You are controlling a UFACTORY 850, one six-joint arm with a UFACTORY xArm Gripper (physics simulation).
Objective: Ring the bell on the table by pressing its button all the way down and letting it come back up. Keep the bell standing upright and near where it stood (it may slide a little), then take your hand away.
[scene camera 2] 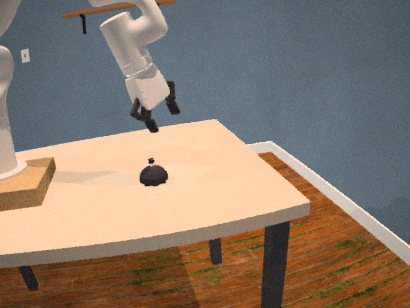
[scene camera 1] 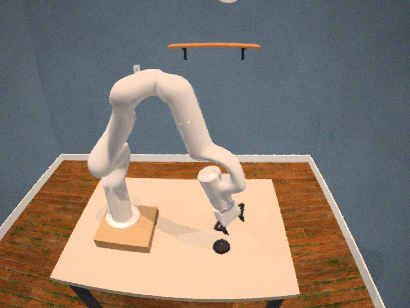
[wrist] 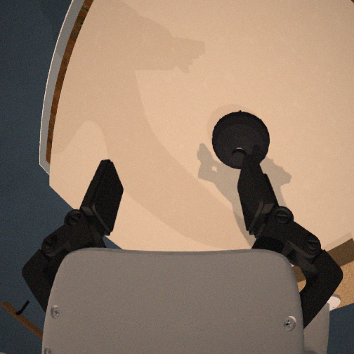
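The black domed bell [scene camera 1: 221, 246] [scene camera 2: 153, 176] [wrist: 240, 135] stands upright on the table [scene camera 1: 175, 280] [scene camera 2: 75, 220] [wrist: 310, 75]. Its small button [scene camera 2: 151, 161] stands up above the dome on a light stem in the second scene view. My gripper [scene camera 1: 234, 226] [scene camera 2: 165, 122] [wrist: 177, 171] is open and empty, tilted, and hangs above the table, higher than the bell and apart from it. In the wrist view the bell lies ahead of the right finger, whose tip overlaps the dome's lower edge and partly hides the button area.
The arm's base stands on a wooden block [scene camera 1: 145, 227] [scene camera 2: 20, 200] [wrist: 345, 280] at the left of the table in the scene views. An orange-brown shelf [scene camera 1: 215, 46] [scene camera 2: 100, 10] is on the blue wall, behind and above the table.
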